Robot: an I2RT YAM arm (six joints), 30 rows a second.
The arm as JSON. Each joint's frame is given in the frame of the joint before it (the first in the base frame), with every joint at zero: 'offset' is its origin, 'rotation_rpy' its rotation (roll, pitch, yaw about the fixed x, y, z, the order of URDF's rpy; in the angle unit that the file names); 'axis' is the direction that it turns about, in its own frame. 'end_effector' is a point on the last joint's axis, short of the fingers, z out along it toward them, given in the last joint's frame.
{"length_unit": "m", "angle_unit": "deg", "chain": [
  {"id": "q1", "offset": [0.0, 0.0, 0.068], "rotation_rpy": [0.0, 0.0, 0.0], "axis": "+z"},
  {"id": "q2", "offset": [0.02, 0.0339, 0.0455], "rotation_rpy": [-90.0, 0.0, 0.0], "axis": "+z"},
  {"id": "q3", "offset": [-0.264, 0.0, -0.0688], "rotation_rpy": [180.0, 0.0, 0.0], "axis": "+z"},
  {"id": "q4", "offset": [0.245, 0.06, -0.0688], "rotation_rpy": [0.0, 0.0, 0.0], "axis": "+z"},
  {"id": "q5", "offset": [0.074, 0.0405, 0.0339], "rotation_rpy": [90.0, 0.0, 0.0], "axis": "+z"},
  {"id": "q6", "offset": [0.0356, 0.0, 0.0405], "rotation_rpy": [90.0, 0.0, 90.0], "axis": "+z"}
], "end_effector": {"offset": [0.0, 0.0, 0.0], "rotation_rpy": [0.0, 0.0, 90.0]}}
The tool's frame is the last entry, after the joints.
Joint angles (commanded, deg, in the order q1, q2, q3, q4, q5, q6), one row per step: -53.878, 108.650, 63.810, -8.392, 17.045, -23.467; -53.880, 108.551, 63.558, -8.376, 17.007, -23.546; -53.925, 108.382, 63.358, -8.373, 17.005, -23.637; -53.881, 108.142, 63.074, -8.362, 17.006, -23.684; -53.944, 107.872, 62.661, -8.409, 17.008, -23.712; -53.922, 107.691, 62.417, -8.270, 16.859, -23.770; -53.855, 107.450, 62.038, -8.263, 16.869, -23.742; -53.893, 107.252, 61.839, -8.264, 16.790, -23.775; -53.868, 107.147, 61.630, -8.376, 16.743, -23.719; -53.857, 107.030, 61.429, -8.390, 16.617, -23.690; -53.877, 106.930, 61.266, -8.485, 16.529, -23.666; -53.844, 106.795, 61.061, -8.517, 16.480, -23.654; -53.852, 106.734, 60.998, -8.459, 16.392, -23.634; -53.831, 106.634, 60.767, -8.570, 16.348, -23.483; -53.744, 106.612, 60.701, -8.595, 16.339, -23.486; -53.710, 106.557, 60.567, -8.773, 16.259, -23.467
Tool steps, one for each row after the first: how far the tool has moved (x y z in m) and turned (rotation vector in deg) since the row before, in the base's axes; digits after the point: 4 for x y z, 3 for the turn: -0.0006, 0.0008, -0.0006, 0.121, 0.106, 0.081; -0.0007, 0.0005, 0.0001, 0.014, 0.073, 0.026; -0.0005, 0.0011, 0.0001, 0.022, 0.050, 0.079; -0.0014, 0.0012, -0.0004, 0.150, 0.131, -0.043; -0.0003, 0.0008, 0.0001, 0.003, -0.105, 0.155; -0.0006, 0.0015, -0.0003, 0.104, 0.066, 0.039; -0.0007, 0.0006, 0.0003, 0.036, -0.029, 0.034; -0.0004, 0.0009, -0.0005, 0.202, 0.062, 0.010; -0.0004, 0.0008, -0.0003, 0.142, -0.043, 0.063; -0.0005, 0.0006, -0.0003, 0.172, 0.021, 0.013; -0.0003, 0.0009, -0.0002, 0.107, 0.021, 0.052; -0.0001, 0.0001, 0.0001, -0.001, -0.103, 0.028; -0.0005, 0.0010, -0.0006, 0.232, 0.021, -0.071; 0.0003, 0.0006, -0.0002, 0.060, 0.037, 0.095; -0.0003, 0.0008, -0.0005, 0.248, 0.088, 0.065
